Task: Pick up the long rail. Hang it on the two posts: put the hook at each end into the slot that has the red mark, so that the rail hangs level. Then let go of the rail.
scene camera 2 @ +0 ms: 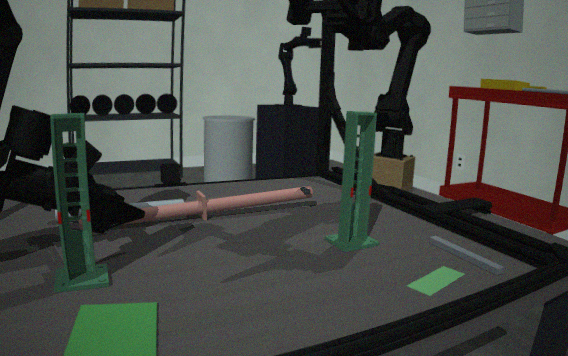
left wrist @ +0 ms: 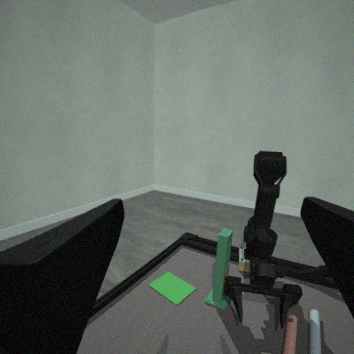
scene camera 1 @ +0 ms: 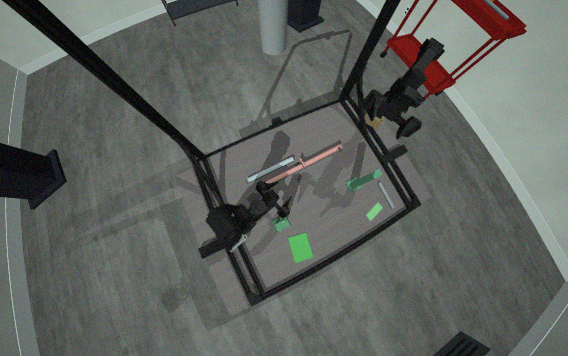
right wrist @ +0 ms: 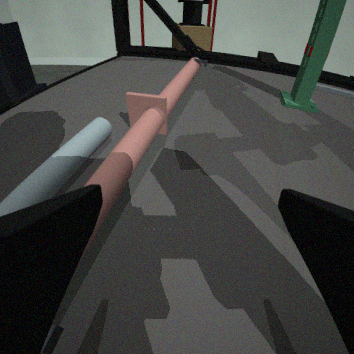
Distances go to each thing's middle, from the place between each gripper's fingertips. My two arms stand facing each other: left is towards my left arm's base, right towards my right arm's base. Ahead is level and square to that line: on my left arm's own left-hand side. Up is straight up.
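Labels:
The pale bar (right wrist: 48,177) is 40 mm below my right hand, 20 mm to the left of it, and it's 130 mm behind it. By its middle, the bar is nearer to my right hand than to my left hand.
From my left hand, the pale bar is 22 cm behind, 26 cm to the right and 41 cm below.

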